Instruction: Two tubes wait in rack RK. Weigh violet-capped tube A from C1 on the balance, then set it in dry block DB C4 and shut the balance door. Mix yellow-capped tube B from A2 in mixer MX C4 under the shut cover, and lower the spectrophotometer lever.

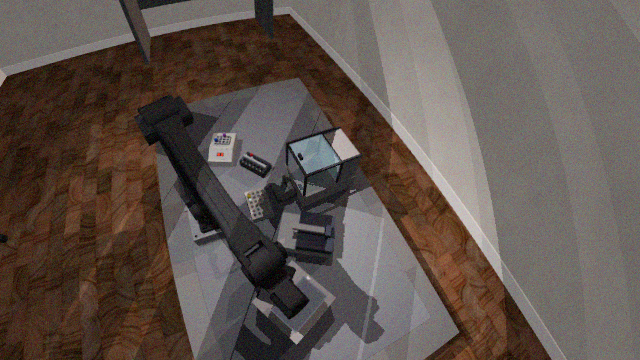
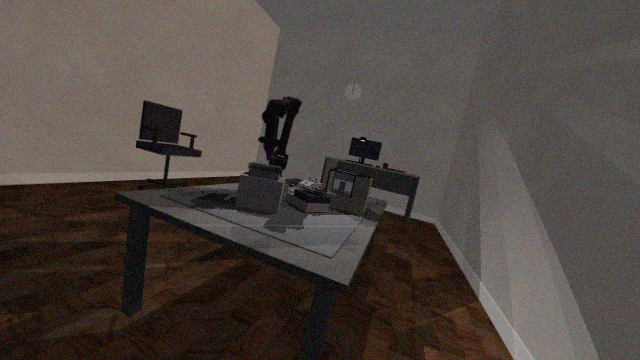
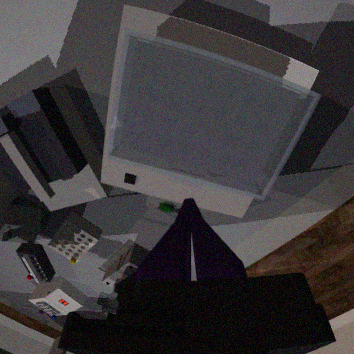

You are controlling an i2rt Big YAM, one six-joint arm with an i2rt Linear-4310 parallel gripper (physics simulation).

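Observation:
My gripper (image 3: 189, 203) is shut and empty, its tips near the front edge of the mixer (image 1: 297, 338) (image 2: 260, 194) (image 3: 165, 187) and its green button (image 3: 166, 207). The mixer's clear cover (image 3: 210, 115) lies over its top. Yellow-capped tube B (image 1: 249, 196) (image 3: 73, 260) stands in the rack (image 1: 256, 212) (image 3: 86, 235). A violet cap (image 1: 224, 135) (image 3: 41, 312) shows in the white dry block (image 1: 220, 155) (image 3: 70, 299). The glass-walled balance (image 1: 350, 145) stands at the right; its door state is unclear. A navy instrument (image 1: 314, 242) with a pale bar (image 1: 308, 228) may be the spectrophotometer.
A black rack (image 1: 255, 165) (image 3: 37, 262) with a red cap stands between the dry block and the balance. A shadowed grey device (image 1: 281, 191) stands between the tube rack and the balance. The arm (image 1: 200, 185) (image 2: 282, 122) reaches over the table (image 1: 400, 300).

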